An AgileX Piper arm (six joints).
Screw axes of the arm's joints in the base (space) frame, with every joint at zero. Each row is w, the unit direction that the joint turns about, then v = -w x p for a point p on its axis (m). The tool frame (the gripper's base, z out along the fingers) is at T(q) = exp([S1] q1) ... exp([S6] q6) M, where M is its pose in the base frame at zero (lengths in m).
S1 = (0, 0, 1, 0.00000, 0.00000, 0.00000)
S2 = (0, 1, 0, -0.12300, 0.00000, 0.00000)
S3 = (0, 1, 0, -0.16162, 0.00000, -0.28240)
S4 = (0.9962, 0, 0.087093, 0.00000, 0.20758, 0.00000)
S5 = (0, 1, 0, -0.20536, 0.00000, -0.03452)
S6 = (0.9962, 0, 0.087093, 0.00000, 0.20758, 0.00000)
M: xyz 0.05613 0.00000 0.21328 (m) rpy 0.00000 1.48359 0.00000 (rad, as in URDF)
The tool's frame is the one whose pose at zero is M.
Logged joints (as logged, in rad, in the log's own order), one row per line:
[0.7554 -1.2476 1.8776 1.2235 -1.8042 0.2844]
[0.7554 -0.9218 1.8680 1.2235 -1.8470 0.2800]
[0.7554 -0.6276 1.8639 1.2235 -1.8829 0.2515]
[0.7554 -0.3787 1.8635 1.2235 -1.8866 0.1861]
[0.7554 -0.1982 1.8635 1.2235 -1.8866 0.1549]
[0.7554 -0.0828 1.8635 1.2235 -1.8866 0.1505]
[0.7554 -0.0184 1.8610 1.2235 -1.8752 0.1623]
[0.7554 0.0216 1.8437 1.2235 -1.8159 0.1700]
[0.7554 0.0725 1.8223 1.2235 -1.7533 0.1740]
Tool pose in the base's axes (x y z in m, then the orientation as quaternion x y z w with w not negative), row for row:
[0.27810 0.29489 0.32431 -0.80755 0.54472 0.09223 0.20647]
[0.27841 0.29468 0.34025 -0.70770 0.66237 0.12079 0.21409]
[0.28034 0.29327 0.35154 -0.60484 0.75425 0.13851 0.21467]
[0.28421 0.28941 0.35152 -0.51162 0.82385 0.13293 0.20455]
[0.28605 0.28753 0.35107 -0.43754 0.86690 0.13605 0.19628]
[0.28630 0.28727 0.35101 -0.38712 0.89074 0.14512 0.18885]
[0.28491 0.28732 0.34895 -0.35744 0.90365 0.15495 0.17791]
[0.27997 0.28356 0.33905 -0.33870 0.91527 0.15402 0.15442]
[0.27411 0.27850 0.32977 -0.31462 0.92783 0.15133 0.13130]
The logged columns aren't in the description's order. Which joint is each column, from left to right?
Columns, left to right: q1, q6, q2, q5, q3, q4.
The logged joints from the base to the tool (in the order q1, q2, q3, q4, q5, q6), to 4 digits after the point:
[0.7554 1.8776 -1.8042 0.2844 1.2235 -1.2476]
[0.7554 1.8680 -1.8470 0.2800 1.2235 -0.9218]
[0.7554 1.8639 -1.8829 0.2515 1.2235 -0.6276]
[0.7554 1.8635 -1.8866 0.1861 1.2235 -0.3787]
[0.7554 1.8635 -1.8866 0.1549 1.2235 -0.1982]
[0.7554 1.8635 -1.8866 0.1505 1.2235 -0.0828]
[0.7554 1.8610 -1.8752 0.1623 1.2235 -0.0184]
[0.7554 1.8437 -1.8159 0.1700 1.2235 0.0216]
[0.7554 1.8223 -1.7533 0.1740 1.2235 0.0725]

